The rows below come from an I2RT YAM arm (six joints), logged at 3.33 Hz.
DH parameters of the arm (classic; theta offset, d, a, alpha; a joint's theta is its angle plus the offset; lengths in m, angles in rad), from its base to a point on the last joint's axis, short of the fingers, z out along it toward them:
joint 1: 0 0.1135 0.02 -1.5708
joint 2: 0 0 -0.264 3.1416
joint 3: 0.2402 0 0.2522 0
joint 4: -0.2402 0 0.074 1.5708
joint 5: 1.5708 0 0 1.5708
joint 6: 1.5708 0.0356 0 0
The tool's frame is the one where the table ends.
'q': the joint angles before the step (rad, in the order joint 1, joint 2, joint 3, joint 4, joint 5, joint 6). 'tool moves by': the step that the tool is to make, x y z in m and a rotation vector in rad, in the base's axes. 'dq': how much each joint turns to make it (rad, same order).
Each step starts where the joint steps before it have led.
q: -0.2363, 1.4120, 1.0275, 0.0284, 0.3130, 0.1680
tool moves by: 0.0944, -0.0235, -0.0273, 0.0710, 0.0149, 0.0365
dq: -0.0069, 0.3892, 0.3127, 0.0322, -0.0645, 0.0466
